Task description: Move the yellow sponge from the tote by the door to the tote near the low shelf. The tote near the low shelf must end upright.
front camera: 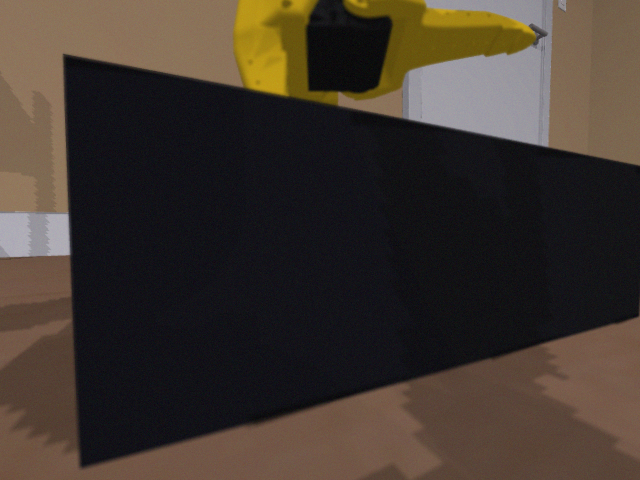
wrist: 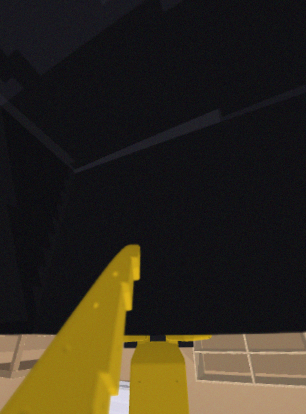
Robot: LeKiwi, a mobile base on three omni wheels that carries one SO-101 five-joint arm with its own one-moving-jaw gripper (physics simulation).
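Frame: origin at the arm's base, x ahead, y left, z up, level; centimetres.
Where they show: hand, its tool point: [front camera: 297, 183] [wrist: 139, 257].
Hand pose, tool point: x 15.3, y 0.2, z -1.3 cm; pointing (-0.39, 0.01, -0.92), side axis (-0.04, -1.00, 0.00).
After its pixels a point has its place.
A black tote [front camera: 232, 248] {z -3.6, x 12.9, y 2.0 cm} [wrist: 210, 260] {z -1.3, x 14.9, y -2.4 cm} stands upright on the floor by the door, close in front of the base. Its near wall fills much of the front view, and its dark inside fills most of the wrist view. My gripper [front camera: 439, 51] [wrist: 137, 250] is at this tote, with one jaw pointing right above the rim and its lower part hidden behind the near wall. The gripper is fully open: one notched jaw shows in the wrist view, over the dark inside of the tote. The yellow sponge does not show in either view. The tote near the low shelf does not show.
A white door [front camera: 475, 98] {z 48.4, x 116.2, y -66.8 cm} with a grey handle [front camera: 538, 33] {z 82.4, x 127.2, y -101.3 cm} is at the back right. A tan wall [front camera: 155, 36] {z 41.0, x 72.8, y 35.2 cm} with a white baseboard [front camera: 25, 235] {z -4.8, x 62.2, y 55.9 cm} is behind the tote. A pale shelf unit [wrist: 251, 367] {z 37.3, x -237.4, y -93.0 cm} shows at the bottom right of the wrist view.
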